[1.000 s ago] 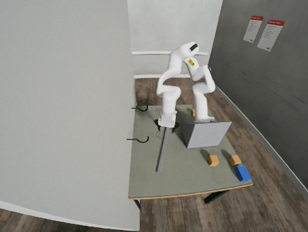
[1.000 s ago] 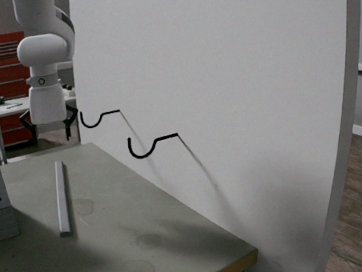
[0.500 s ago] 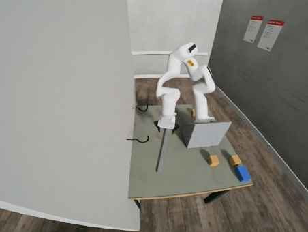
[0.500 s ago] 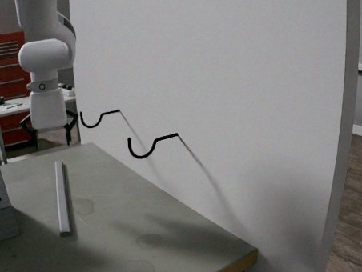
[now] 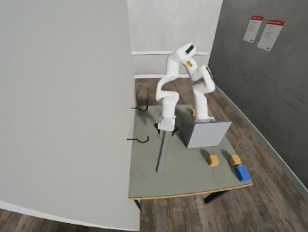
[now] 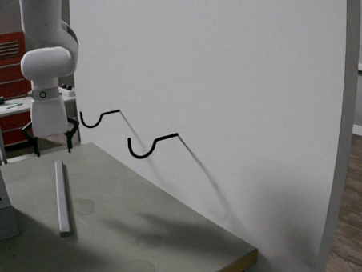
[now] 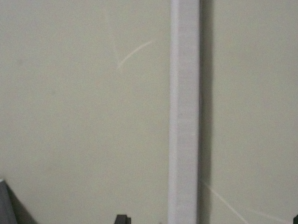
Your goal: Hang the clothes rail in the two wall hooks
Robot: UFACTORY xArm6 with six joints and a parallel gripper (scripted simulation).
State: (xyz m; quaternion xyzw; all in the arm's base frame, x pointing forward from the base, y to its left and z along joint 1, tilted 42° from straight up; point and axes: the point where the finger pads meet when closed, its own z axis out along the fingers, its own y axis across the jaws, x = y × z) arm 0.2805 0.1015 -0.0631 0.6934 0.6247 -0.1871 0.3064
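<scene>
My gripper is now 130 mm above the grey clothes rail. From my hand the other things lie so: blue block: 540 mm behind, 230 mm to the left, 120 mm below; then white wall panel: 290 mm ahead, 290 mm above, 40 mm to the right.
</scene>
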